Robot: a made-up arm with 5 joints. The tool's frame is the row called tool.
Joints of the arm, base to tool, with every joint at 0 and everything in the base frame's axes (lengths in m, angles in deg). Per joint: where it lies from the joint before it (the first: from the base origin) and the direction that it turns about. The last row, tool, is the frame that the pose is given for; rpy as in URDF.
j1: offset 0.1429 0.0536 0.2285 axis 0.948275 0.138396 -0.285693
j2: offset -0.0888 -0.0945 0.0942 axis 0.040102 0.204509 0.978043
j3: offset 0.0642 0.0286 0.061 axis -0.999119 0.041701 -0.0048
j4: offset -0.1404 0.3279 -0.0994 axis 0 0 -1
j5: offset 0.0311 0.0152 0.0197 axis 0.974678 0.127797 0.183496
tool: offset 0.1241 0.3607 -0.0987 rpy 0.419 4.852 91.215
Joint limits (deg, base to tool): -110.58..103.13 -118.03..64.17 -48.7..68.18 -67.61..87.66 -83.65..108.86
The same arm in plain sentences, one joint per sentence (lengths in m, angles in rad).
The arm has five revolute joints in a row. What follows holds with every joint at zero, and every direction is one of the base frame's. The first joint lies 0.1429 m along +x and 0.0536 m along +y and 0.2285 m along +z from the base frame's origin and rotates about the direction (0.948275, 0.138396, -0.285693), from -1.9300 to 1.8000 rad. The second joint lies 0.0888 m along -x and 0.0945 m along -y and 0.0942 m along +z from the first joint and rotates about the direction (0.040102, 0.204509, 0.978043), from -2.0600 to 1.1200 rad. The third joint lies 0.0642 m along +x and 0.0286 m along +y and 0.0610 m along +z from the second joint and rotates about the direction (-0.999119, 0.041701, -0.0048), from -0.8500 to 1.1900 rad. The fourth joint lies 0.1404 m along -x and 0.3279 m along +y and 0.0994 m along -z from the third joint and rotates about -z, from -1.1800 to 1.5300 rad. The fifth joint lies 0.0311 m along +x and 0.0152 m along +y and 0.0197 m along +z from the fourth joint and rotates about the direction (0.974678, 0.127797, 0.183496), from -1.4600 to 1.9000 rad. The tool frame, which is the frame that the pose is given for, lies 0.1241 m along +x and 0.3607 m along +y and 0.0987 m along -z from the fifth joint; its axes are the base frame's turned by roll 0.0073, pitch 0.0847 and yaw 1.5920 rad (as in URDF: about the fixed x, then y, then z).
